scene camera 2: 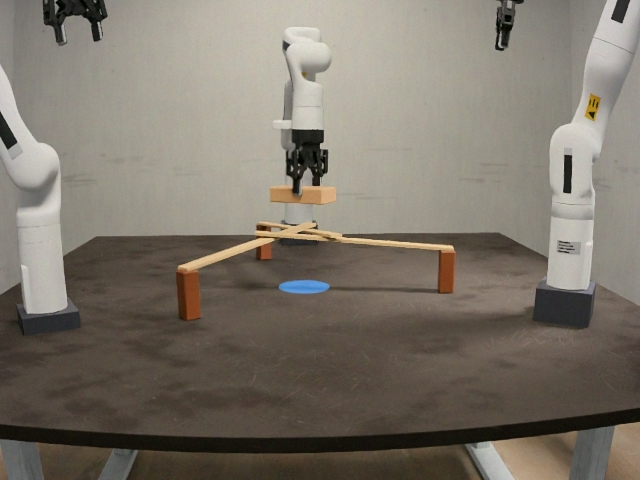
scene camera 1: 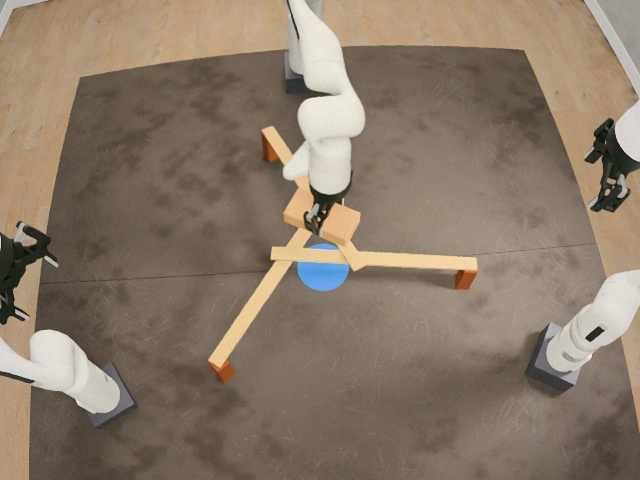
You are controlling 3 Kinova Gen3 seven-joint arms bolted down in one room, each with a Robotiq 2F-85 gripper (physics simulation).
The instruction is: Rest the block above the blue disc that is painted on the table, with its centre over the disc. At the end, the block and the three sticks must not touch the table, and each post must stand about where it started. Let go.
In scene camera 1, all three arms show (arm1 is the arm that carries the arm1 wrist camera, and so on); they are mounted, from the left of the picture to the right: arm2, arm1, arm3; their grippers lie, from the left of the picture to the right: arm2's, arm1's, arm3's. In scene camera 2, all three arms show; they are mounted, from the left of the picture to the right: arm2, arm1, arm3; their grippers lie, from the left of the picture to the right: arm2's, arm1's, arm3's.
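Arm1's gripper (scene camera 1: 328,212) (scene camera 2: 307,188) is shut on the light orange block (scene camera 1: 346,222) (scene camera 2: 281,194), holding it level in the air above the crossed sticks. In scene camera 1 the block appears behind the blue disc (scene camera 1: 323,276) (scene camera 2: 303,287). The left stick (scene camera 1: 255,302) (scene camera 2: 222,254), right stick (scene camera 1: 418,259) (scene camera 2: 398,244) and back stick (scene camera 1: 281,147) (scene camera 2: 271,225) rest their outer ends on posts. Their inner ends overlap, raised off the table; the block hides one crossing in scene camera 1. Arm2's gripper (scene camera 1: 39,289) (scene camera 2: 79,40) and arm3's gripper (scene camera 1: 590,183) are open and empty.
The front-left post (scene camera 1: 223,370) (scene camera 2: 189,294), right post (scene camera 1: 466,279) (scene camera 2: 446,271) and back post (scene camera 1: 268,147) (scene camera 2: 264,250) stand upright. Arm2's and arm3's grippers hang high at the sides. The arms' bases stand near the edges of the dark table (scene camera 1: 361,387) (scene camera 2: 320,372).
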